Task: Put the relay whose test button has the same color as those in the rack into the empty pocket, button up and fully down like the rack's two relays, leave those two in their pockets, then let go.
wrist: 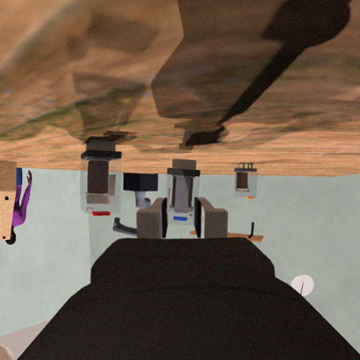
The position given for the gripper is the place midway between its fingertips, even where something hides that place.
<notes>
In view: the gripper (180, 211), a relay (182, 180) and a relay (100, 170).
</notes>
